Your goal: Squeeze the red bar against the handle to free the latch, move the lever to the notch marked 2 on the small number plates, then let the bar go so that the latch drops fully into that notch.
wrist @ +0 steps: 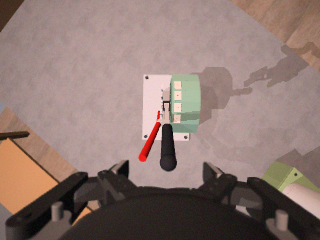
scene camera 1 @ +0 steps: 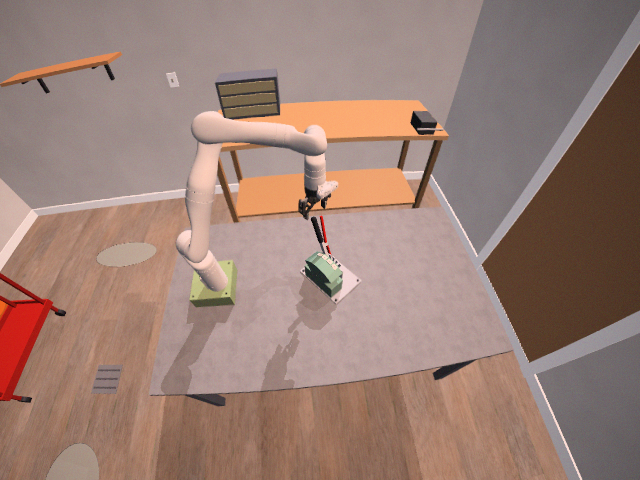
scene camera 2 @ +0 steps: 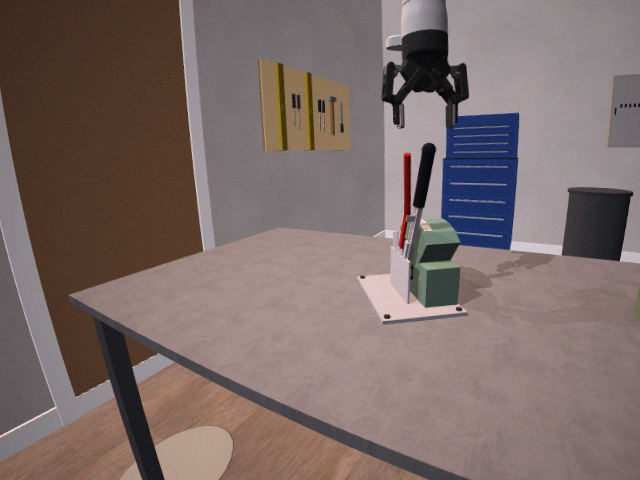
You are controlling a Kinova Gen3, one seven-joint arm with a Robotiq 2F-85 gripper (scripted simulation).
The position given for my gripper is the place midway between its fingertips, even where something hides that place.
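My gripper [scene camera 2: 425, 127] is visible to me, and the wrist view shows my gripper [wrist: 165, 169] as well.
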